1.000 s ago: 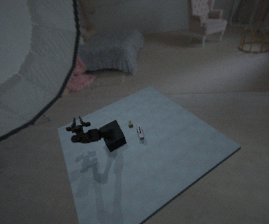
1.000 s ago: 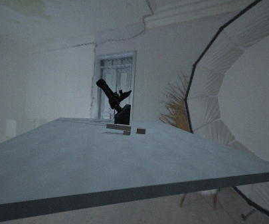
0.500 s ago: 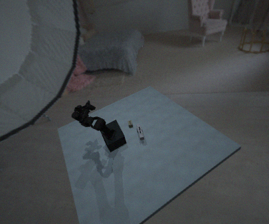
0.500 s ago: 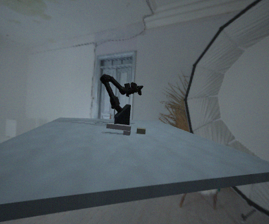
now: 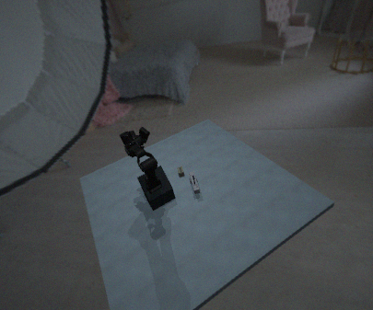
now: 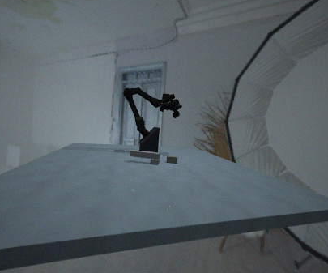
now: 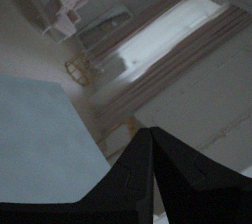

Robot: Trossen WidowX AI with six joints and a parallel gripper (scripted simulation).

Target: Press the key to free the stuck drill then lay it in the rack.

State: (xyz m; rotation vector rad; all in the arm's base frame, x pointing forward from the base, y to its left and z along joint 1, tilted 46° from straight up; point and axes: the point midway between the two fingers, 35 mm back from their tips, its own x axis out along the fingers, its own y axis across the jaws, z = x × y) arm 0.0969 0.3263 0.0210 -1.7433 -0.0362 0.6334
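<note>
My gripper tip is now 140 mm short of the drill, 250 mm to the left of it and 340 mm above it. Round my gripper tip: grey sleeve 140 mm ahead, 270 mm to the right, 350 mm below.
</note>
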